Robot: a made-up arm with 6 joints.
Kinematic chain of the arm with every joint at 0, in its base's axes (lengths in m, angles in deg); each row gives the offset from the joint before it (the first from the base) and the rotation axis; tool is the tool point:
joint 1: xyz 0 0 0.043 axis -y
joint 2: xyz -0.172 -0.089 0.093 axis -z
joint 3: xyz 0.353 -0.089 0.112 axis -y
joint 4: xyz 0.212 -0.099 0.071 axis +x
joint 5: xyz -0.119 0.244 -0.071 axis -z
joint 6: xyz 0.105 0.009 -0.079 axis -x
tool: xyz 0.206 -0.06 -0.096
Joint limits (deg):
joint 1: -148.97..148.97
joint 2: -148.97..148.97
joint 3: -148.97..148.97
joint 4: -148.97..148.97
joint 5: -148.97..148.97
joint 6: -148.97..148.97
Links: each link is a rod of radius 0.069 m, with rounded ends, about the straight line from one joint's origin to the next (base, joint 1, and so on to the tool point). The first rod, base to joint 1, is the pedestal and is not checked.
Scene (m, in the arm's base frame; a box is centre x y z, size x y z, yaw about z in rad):
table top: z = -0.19
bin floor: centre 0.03 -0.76 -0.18 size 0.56 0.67 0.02 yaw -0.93
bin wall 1: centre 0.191 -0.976 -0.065 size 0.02 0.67 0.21 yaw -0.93
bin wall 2: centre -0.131 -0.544 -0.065 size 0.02 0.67 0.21 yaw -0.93
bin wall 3: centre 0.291 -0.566 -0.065 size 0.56 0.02 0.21 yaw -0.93
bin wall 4: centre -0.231 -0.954 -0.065 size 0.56 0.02 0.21 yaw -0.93
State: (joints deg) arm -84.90 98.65 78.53 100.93 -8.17 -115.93
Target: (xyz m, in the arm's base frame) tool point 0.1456 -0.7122 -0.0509
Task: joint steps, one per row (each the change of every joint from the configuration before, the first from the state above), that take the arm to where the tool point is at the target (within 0.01 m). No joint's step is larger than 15 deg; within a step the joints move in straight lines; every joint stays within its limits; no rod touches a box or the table.
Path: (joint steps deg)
1: -0.05 5.82 -6.10 -12.47 -7.53 -0.92
2: -0.05 5.82 -6.10 -12.46 -7.53 -0.92
3: -0.04 5.83 -6.10 -12.47 -7.53 -0.93
4: -0.05 5.82 -6.10 -12.47 -7.52 -0.92
5: -0.05 5.82 -6.10 -12.46 -7.53 -0.92
6: -2.91 0.36 -6.61 -13.46 -8.07 4.96
7: -2.91 0.36 -6.61 -13.46 -8.06 4.97
8: -2.91 0.36 -6.62 -13.45 -8.06 4.96
9: -1.53 -13.37 0.62 -0.45 5.49 1.60
10: -1.54 -13.36 0.61 -0.44 5.49 1.61

